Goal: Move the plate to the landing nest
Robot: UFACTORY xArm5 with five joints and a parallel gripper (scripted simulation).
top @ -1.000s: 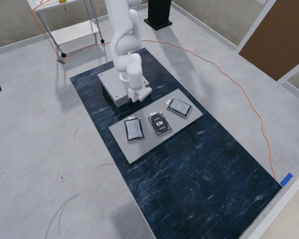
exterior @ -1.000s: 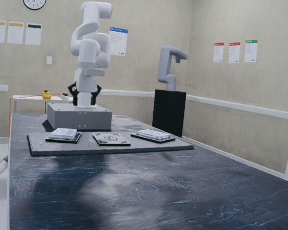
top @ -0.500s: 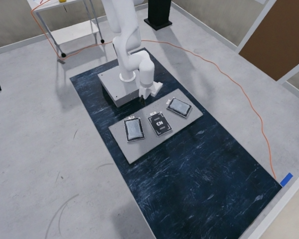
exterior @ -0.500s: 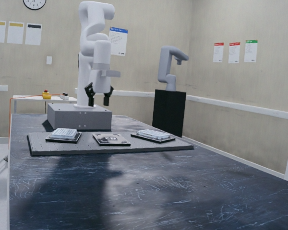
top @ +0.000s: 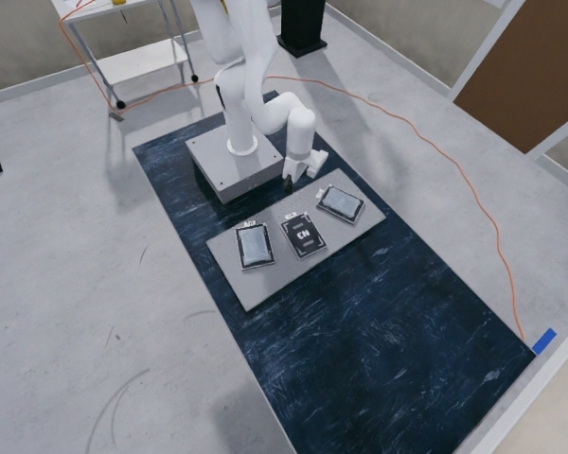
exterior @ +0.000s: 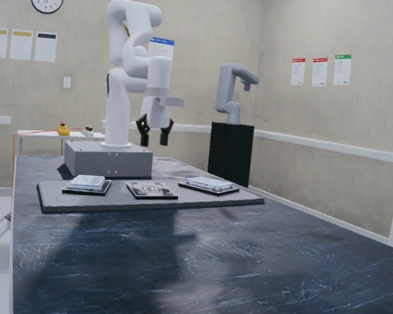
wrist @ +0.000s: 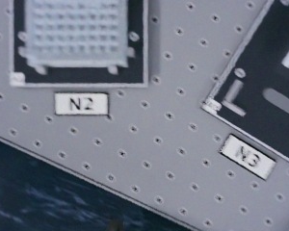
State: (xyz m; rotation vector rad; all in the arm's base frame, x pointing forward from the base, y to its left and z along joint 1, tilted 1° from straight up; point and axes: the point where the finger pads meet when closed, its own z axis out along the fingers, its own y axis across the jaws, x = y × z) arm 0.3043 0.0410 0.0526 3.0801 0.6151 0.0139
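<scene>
Right now my hand is 120 mm short of the plate C51, 150 mm to the right of it and 120 mm above it.
</scene>
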